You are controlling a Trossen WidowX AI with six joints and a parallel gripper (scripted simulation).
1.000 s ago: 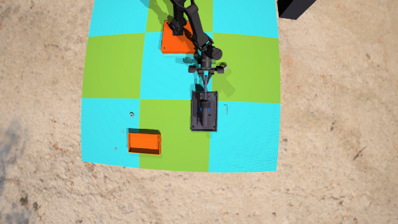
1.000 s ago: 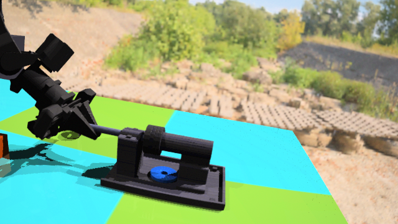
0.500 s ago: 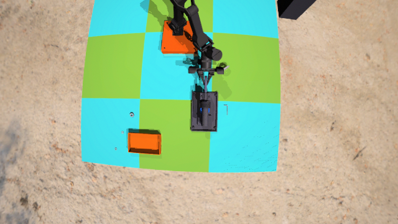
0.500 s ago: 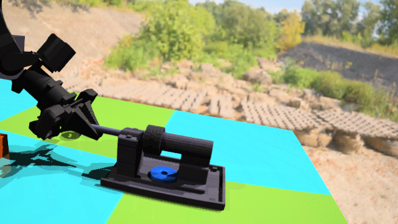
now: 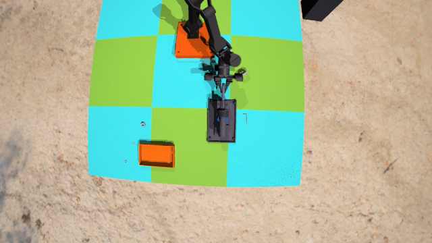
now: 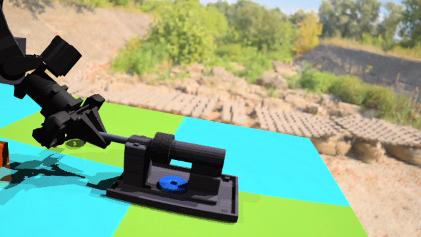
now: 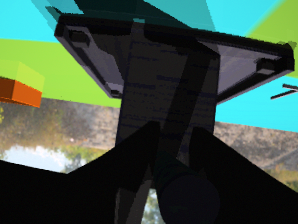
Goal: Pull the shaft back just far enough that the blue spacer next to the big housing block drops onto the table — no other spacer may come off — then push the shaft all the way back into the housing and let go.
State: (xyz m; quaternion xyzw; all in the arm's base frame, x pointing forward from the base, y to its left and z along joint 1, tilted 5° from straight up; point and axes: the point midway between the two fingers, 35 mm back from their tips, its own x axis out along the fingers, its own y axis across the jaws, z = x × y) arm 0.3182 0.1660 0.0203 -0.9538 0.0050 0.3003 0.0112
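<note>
The shaft lies 60 mm ahead of my gripper tip and 20 mm above it. From my gripper tip the other things lie so: blue spacer 130 mm ahead, 50 mm below; black spacer 110 mm ahead, 20 mm above; nut 170 mm ahead, 440 mm to the right, 60 mm below.
</note>
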